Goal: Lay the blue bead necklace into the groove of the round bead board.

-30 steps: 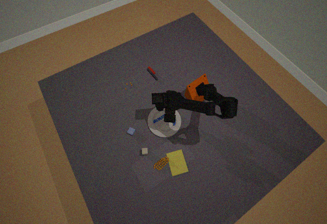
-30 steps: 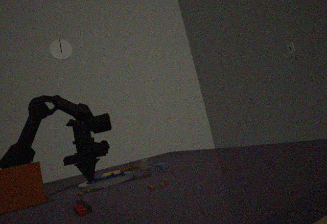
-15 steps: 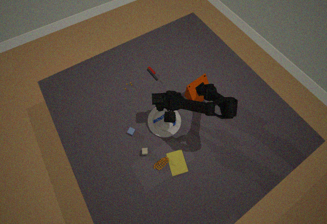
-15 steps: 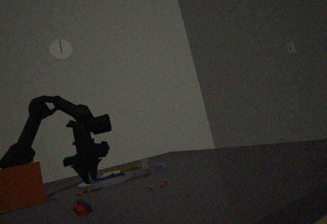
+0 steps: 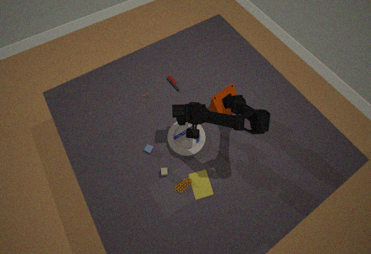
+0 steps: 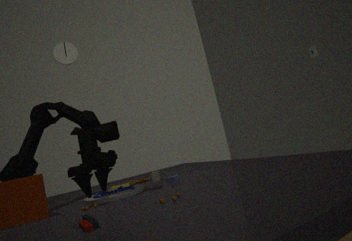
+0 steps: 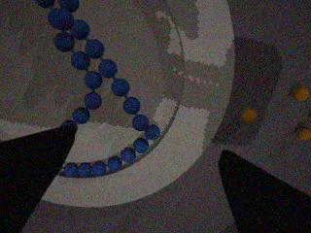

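Right now my gripper tip is 6 cm short of the round white bead board, 2 cm to the right of it and 1 cm above it. Also, from my gripper tip: cream cube (26 cm ahead, 10 cm to the left); then yellow sheet (16 cm ahead, 25 cm to the left, 2 cm below); then light blue cube (25 cm ahead, 5 cm to the right, 1 cm below).
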